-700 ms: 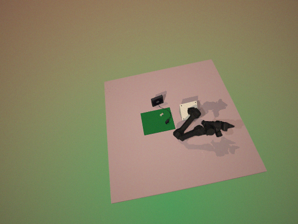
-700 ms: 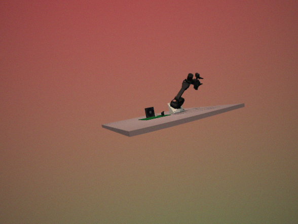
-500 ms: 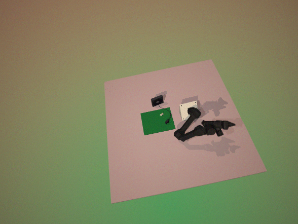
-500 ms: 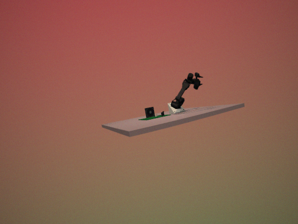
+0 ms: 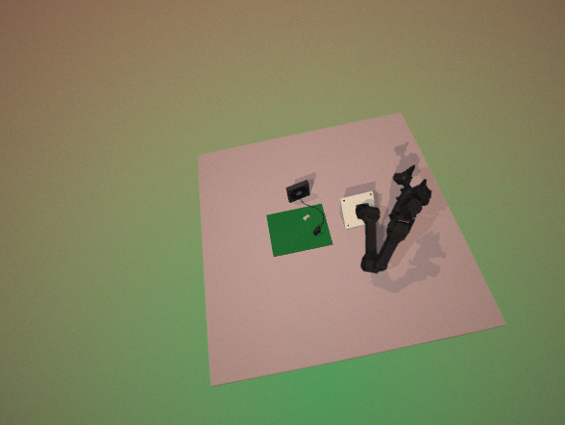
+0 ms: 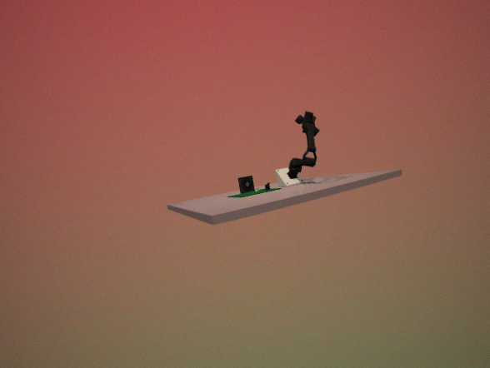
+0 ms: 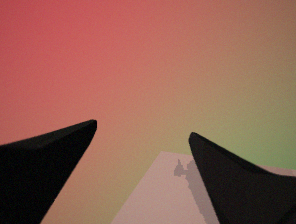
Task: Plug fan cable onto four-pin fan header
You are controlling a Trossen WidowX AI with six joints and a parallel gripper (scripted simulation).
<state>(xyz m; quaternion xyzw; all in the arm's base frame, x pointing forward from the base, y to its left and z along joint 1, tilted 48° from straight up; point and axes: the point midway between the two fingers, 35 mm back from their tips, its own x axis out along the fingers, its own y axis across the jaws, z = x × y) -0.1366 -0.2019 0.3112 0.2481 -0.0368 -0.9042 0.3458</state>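
My gripper tip is now 42 cm short of the black plug, 40 cm above it and 2 cm to the left of it. Round my gripper tip: green board (51 cm ahead, 44 cm below, 6 cm to the right); then black fan (47 cm ahead, 36 cm below, 24 cm to the right).
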